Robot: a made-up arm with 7 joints. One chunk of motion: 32 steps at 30 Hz.
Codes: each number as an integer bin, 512 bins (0 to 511) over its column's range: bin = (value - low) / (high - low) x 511, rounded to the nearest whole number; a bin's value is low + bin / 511 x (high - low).
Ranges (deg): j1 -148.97..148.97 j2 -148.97..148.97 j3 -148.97..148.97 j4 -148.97..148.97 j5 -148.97..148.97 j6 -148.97..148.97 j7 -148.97..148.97
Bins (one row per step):
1: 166 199 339 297 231 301 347
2: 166 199 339 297 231 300 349
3: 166 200 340 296 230 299 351
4: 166 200 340 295 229 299 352
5: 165 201 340 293 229 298 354
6: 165 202 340 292 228 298 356
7: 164 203 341 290 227 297 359
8: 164 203 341 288 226 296 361
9: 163 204 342 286 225 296 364
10: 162 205 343 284 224 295 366
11: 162 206 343 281 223 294 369
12: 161 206 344 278 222 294 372
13: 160 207 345 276 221 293 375
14: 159 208 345 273 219 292 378
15: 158 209 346 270 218 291 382
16: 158 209 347 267 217 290 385
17: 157 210 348 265 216 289 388
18: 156 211 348 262 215 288 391
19: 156 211 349 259 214 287 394
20: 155 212 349 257 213 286 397
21: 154 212 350 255 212 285 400
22: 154 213 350 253 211 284 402
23: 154 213 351 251 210 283 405
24: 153 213 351 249 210 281 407
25: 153 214 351 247 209 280 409
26: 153 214 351 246 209 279 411
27: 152 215 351 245 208 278 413
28: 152 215 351 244 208 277 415
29: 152 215 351 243 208 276 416
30: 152 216 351 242 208 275 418
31: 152 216 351 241 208 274 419
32: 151 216 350 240 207 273 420
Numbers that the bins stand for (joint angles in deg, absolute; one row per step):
1: -52.18 -32.94 48.68 24.20 -14.28 26.53 53.35
2: -52.18 -32.94 48.68 24.20 -14.28 25.95 54.52
3: -52.18 -32.36 49.27 23.61 -14.87 25.36 55.68
4: -52.18 -32.36 49.27 23.03 -15.45 25.36 56.26
5: -52.77 -31.78 49.27 21.86 -15.45 24.78 57.43
6: -52.77 -31.19 49.27 21.28 -16.03 24.78 58.60
7: -53.35 -30.61 49.85 20.12 -16.62 24.20 60.35
8: -53.35 -30.61 49.85 18.95 -17.20 23.61 61.51
9: -53.93 -30.03 50.43 17.78 -17.78 23.61 63.26
10: -54.52 -29.44 51.02 16.62 -18.37 23.03 64.43
11: -54.52 -28.86 51.02 14.87 -18.95 22.45 66.18
12: -55.10 -28.86 51.60 13.12 -19.53 22.45 67.93
13: -55.68 -28.28 52.18 11.95 -20.12 21.86 69.67
14: -56.26 -27.70 52.18 10.20 -21.28 21.28 71.42
15: -56.85 -27.11 52.77 8.45 -21.86 20.70 73.76
16: -56.85 -27.11 53.35 6.71 -22.45 20.12 75.51
17: -57.43 -26.53 53.93 5.54 -23.03 19.53 77.25
18: -58.01 -25.95 53.93 3.79 -23.61 18.95 79.00
19: -58.01 -25.95 54.52 2.04 -24.20 18.37 80.75
20: -58.60 -25.36 54.52 0.87 -24.78 17.78 82.50
21: -59.18 -25.36 55.10 -0.29 -25.36 17.20 84.25
22: -59.18 -24.78 55.10 -1.46 -25.95 16.62 85.42
23: -59.18 -24.78 55.68 -2.62 -26.53 16.03 87.17
24: -59.76 -24.78 55.68 -3.79 -26.53 14.87 88.33
25: -59.76 -24.20 55.68 -4.96 -27.11 14.28 89.50
26: -59.76 -24.20 55.68 -5.54 -27.11 13.70 90.66
27: -60.35 -23.61 55.68 -6.12 -27.70 13.12 91.83
28: -60.35 -23.61 55.68 -6.71 -27.70 12.54 93.00
29: -60.35 -23.61 55.68 -7.29 -27.70 11.95 93.58
30: -60.35 -23.03 55.68 -7.87 -27.70 11.37 94.75
31: -60.35 -23.03 55.68 -8.45 -27.70 10.79 95.33
32: -60.93 -23.03 55.10 -9.04 -28.28 10.20 95.91

